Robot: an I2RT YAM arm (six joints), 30 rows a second.
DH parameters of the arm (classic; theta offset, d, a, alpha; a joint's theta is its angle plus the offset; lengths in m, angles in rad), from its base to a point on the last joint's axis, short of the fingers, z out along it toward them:
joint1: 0 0.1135 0.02 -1.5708
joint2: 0 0 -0.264 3.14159
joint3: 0.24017 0 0.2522 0
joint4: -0.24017 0 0.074 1.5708
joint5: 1.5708 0 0 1.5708
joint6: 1.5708 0.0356 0 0
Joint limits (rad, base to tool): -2.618..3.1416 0..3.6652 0..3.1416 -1.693..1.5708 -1.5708..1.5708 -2.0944..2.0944
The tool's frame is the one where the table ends.
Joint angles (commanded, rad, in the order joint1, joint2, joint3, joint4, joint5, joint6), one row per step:
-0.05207 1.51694 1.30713 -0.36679 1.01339 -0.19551
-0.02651 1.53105 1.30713 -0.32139 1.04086 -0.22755
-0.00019 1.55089 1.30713 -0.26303 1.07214 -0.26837
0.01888 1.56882 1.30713 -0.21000 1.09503 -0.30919
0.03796 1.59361 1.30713 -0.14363 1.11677 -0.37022
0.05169 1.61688 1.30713 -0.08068 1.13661 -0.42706
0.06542 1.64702 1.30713 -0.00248 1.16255 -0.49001
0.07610 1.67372 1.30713 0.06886 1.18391 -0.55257
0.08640 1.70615 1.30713 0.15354 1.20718 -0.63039
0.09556 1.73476 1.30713 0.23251 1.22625 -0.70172
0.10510 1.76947 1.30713 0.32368 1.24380 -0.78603
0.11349 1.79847 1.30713 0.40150 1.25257 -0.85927
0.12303 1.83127 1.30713 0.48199 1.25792 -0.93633
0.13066 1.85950 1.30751 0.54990 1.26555 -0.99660
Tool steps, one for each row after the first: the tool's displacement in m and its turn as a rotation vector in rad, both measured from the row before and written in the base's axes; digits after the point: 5 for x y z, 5 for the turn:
0.00573 0.00791 -0.00049 -0.02878 -0.00274 0.01112
0.00713 0.00840 -0.00131 -0.03310 -0.00253 0.00935
0.00608 0.00634 -0.00132 -0.02763 0.00072 0.00785
0.00776 0.00666 -0.00265 -0.03445 0.01200 0.01144
0.00685 0.00499 -0.00257 -0.03079 0.01028 0.00528
0.00819 0.00519 -0.00379 -0.03381 0.00743 -0.00126
0.00690 0.00424 -0.00338 -0.03055 0.01091 -0.00197
0.00783 0.00431 -0.00453 -0.03523 0.01736 -0.00445
0.00653 0.00396 -0.00385 -0.02968 0.01391 -0.00404
0.00738 0.00436 -0.00535 -0.03247 0.02000 -0.00314
0.00583 0.00396 -0.00456 -0.02617 0.01790 0.00233
0.00612 0.00462 -0.00601 -0.02706 0.02253 0.00578
0.00475 0.00373 -0.00533 -0.02054 0.01488 0.00041

